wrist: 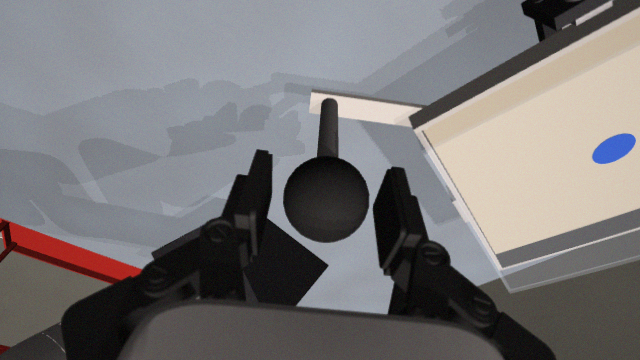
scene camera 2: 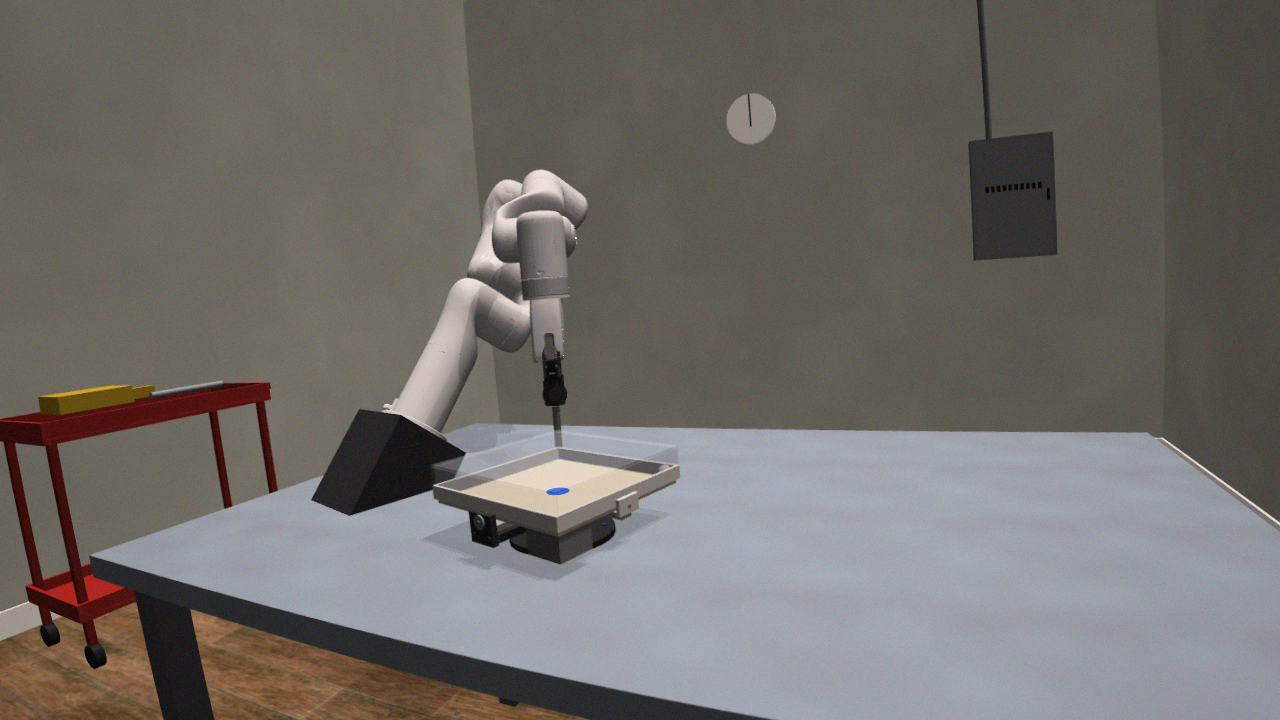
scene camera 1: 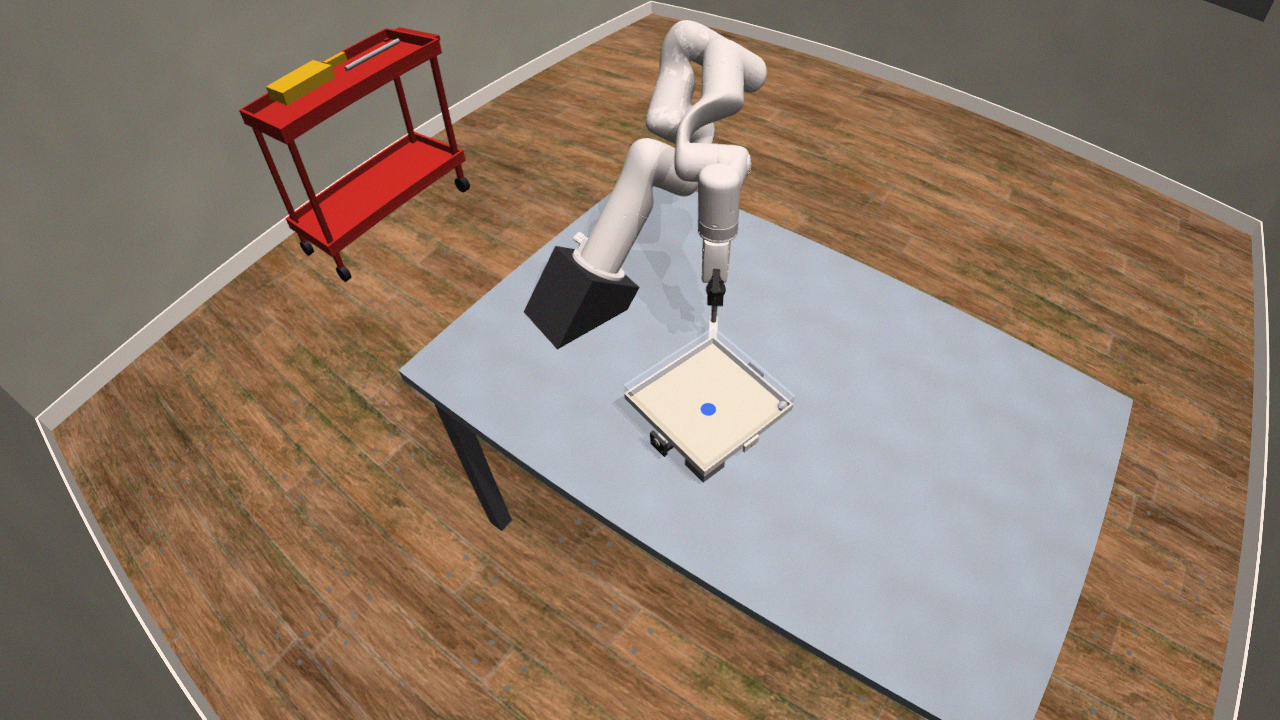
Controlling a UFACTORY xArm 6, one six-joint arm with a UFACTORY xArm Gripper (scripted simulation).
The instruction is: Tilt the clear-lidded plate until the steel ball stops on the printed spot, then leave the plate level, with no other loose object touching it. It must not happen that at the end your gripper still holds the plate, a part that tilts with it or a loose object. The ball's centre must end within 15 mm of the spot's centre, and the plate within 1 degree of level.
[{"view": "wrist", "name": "my gripper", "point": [326, 179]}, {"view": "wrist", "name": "clear-lidded plate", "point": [532, 153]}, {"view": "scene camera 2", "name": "clear-lidded plate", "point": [555, 484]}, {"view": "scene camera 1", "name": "my gripper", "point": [715, 294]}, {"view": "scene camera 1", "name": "clear-lidded plate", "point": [709, 399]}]
